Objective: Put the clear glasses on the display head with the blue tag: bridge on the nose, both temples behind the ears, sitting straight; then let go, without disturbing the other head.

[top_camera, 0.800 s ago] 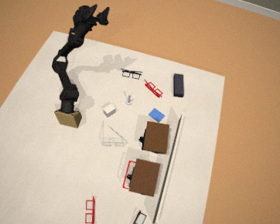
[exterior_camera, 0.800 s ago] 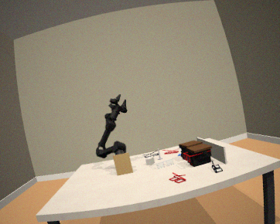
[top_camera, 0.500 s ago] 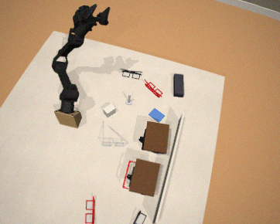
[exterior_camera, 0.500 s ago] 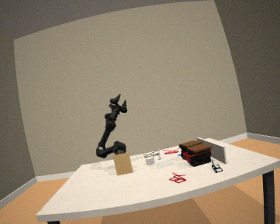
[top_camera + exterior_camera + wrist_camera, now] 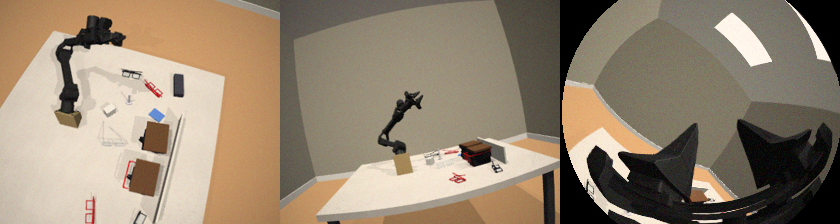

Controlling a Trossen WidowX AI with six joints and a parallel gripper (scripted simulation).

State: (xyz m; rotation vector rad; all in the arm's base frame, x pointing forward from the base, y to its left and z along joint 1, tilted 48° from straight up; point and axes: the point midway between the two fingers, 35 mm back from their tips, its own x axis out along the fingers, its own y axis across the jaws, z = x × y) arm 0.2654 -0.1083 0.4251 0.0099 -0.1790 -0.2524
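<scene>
The stand lies 4 cm ahead of my gripper tip, 2 cm to the left of it and 51 cm below it. Round my gripper tip: white panel 40 cm ahead, 27 cm to the right, 48 cm below; then dark case 28 cm ahead, 27 cm to the left, 52 cm below; then blue tag 23 cm ahead, 1 cm to the left, 53 cm below.
</scene>
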